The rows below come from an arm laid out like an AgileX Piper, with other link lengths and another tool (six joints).
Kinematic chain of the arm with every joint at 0, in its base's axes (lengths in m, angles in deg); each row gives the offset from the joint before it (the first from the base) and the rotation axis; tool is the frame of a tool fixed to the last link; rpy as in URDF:
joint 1: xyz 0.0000 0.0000 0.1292 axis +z
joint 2: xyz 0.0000 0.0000 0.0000 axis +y
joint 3: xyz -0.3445 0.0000 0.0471 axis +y
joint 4: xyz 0.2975 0.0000 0.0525 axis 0.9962 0 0.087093
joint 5: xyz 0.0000 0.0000 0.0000 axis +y
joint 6: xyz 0.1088 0.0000 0.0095 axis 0.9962 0 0.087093
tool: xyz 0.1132 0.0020 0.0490 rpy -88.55 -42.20 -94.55
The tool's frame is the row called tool.
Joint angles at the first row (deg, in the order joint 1, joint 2, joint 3, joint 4, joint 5, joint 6):
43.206 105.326 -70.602 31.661 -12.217 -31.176
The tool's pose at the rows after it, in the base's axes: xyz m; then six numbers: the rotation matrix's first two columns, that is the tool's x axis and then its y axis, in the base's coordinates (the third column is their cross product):
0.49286 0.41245 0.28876 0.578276 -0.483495 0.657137 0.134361 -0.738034 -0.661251
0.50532 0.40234 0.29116 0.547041 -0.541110 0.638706 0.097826 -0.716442 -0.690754
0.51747 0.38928 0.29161 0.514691 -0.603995 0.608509 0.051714 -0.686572 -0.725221
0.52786 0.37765 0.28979 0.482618 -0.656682 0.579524 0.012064 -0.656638 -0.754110
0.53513 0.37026 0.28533 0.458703 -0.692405 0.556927 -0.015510 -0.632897 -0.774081
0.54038 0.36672 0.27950 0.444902 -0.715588 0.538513 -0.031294 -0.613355 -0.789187
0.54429 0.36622 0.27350 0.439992 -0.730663 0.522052 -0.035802 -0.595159 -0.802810
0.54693 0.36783 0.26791 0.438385 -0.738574 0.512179 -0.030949 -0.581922 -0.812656
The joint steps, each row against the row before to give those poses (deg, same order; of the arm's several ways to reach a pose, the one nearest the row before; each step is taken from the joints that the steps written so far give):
-0.560 1.063 -0.903 1.805 -2.433 -0.020
-0.587 0.776 -0.406 2.407 -2.597 0.232
-0.677 0.676 -0.139 2.500 -2.541 0.924
-0.551 0.802 -0.091 1.859 -2.407 1.269
-0.302 0.918 -0.033 0.867 -1.972 1.520
-0.213 1.010 -0.032 -0.550 -1.487 2.306
-0.207 1.061 -0.023 -2.078 -1.182 3.362
-0.111 1.069 -0.009 -2.573 -1.225 3.273

